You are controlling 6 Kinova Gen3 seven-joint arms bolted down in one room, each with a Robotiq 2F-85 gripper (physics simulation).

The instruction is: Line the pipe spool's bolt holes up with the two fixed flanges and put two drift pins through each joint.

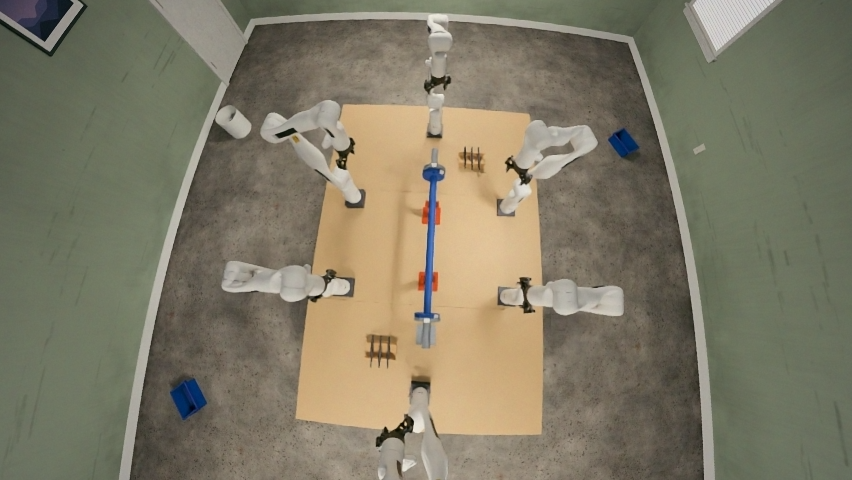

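The blue pipe spool (430, 244) lies lengthwise over two red supports (435, 212) (423, 281). Its upper end meets a grey fixed flange piece (434, 156), its lower end another grey one (425, 336); hole alignment is too small to tell. Dark drift pins stand in a rack at upper right (472, 159) and a rack at lower left (380, 348). The grippers at top (437, 83), upper left (345, 153), upper right (517, 169), left (321, 285), right (525, 295) and bottom (393, 430) are all away from the spool; their finger openings are unclear.
The arms' dark bases stand around the spool on the tan mat (488, 381). A blue bin (188, 398) is on the floor at lower left, another blue bin (623, 142) at upper right. A white cylinder (233, 122) stands by the left wall.
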